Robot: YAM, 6 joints.
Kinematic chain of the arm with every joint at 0, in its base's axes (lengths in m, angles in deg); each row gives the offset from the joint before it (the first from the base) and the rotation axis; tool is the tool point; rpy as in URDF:
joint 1: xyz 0 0 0.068 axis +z
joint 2: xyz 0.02 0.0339 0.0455 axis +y
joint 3: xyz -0.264 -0.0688 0 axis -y
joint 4: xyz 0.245 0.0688 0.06 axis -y
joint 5: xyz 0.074 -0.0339 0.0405 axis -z
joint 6: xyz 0.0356 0 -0.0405 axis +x
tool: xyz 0 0 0 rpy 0 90 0
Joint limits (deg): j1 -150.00..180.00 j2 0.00..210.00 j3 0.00..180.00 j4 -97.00..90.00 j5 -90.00..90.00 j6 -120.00..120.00
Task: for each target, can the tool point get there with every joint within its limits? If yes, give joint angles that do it. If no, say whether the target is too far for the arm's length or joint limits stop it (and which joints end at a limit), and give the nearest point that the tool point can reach.
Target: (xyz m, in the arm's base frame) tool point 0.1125 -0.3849 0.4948
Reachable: yes | joints -73.45 107.65 133.09 -41.19 2.94 -84.69
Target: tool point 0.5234 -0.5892 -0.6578
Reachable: no: too far | nearest point 0.3201 -0.3603 -0.2950 | short by 0.475 m
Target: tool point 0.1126 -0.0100 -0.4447
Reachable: no: joint limits stop it (at a limit: joint 2) | nearest point 0.1384 -0.0123 -0.3633 | short by 0.085 m
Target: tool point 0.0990 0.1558 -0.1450
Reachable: yes | joints 66.60 169.55 61.19 -36.13 54.47 14.02
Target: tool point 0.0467 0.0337 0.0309
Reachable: yes | joints 30.35 129.29 19.43 -50.84 -8.86 52.14
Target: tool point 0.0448 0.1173 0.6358
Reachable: yes | joints 81.75 68.88 101.35 43.66 50.48 94.91
